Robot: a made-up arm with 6 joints. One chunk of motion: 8 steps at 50 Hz.
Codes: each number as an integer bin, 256 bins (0 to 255) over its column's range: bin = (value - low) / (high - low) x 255, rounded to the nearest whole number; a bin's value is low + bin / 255 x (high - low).
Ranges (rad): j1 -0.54..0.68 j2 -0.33..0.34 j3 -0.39..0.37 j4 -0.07..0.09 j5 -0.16..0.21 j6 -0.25..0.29
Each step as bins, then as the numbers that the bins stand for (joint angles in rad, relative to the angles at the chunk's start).
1 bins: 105 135 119 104 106 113
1 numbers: -0.0376 0.0247 -0.0353 -0.0047 -0.0062 -0.0107
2 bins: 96 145 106 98 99 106
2 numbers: -0.0807 0.0510 -0.0741 -0.0085 -0.0164 -0.0255
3 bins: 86 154 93 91 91 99
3 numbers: -0.1285 0.0746 -0.1128 -0.0129 -0.0280 -0.0404
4 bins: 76 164 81 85 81 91
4 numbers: -0.1764 0.1009 -0.1486 -0.0167 -0.0425 -0.0573
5 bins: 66 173 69 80 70 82
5 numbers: -0.2242 0.1245 -0.1844 -0.0198 -0.0584 -0.0764
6 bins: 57 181 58 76 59 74
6 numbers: -0.2673 0.1456 -0.2171 -0.0223 -0.0744 -0.0933
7 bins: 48 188 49 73 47 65
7 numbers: -0.3104 0.1640 -0.2440 -0.0242 -0.0918 -0.1124
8 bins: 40 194 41 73 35 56
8 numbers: -0.3486 0.1797 -0.2678 -0.0242 -0.1092 -0.1314
